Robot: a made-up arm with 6 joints.
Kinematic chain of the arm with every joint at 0, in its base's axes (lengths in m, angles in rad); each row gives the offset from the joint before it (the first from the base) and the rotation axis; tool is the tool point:
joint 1: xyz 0 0 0.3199 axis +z
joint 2: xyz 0 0 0 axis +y
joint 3: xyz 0 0 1.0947 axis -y
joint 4: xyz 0 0 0 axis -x
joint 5: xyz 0.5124 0 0 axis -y
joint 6: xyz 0 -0.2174 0 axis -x
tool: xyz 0 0 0
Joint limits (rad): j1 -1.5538..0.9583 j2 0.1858..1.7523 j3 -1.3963..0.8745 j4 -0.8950..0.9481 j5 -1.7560..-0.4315 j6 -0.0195..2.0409
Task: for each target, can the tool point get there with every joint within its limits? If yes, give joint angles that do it. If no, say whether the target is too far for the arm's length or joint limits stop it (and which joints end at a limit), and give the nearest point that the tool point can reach.
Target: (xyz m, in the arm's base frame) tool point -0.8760 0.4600 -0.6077
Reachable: no: joint limits stop it (at a limit: joint 1, joint 2) | nearest point -0.2069 -0.6167 -0.0958 | short by 1.367 m
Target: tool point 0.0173 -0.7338 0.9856
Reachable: yes | joints -1.2550 0.3229 -0.5838 0.2340 -0.7748 1.5470
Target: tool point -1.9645 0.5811 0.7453
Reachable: no: too far | nearest point -0.1989 -0.1167 0.8843 | short by 1.904 m
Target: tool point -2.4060 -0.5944 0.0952
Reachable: no: too far | nearest point -0.2078 -0.5686 0.0958 | short by 2.198 m
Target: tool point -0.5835 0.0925 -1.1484
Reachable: no: joint limits stop it (at a limit: joint 1, joint 2) | nearest point -0.1649 -0.7207 -0.2645 | short by 1.272 m
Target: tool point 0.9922 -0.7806 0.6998
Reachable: yes | joints -0.5053 0.8746 0.3562 -0.3698 -1.5379 0.4064
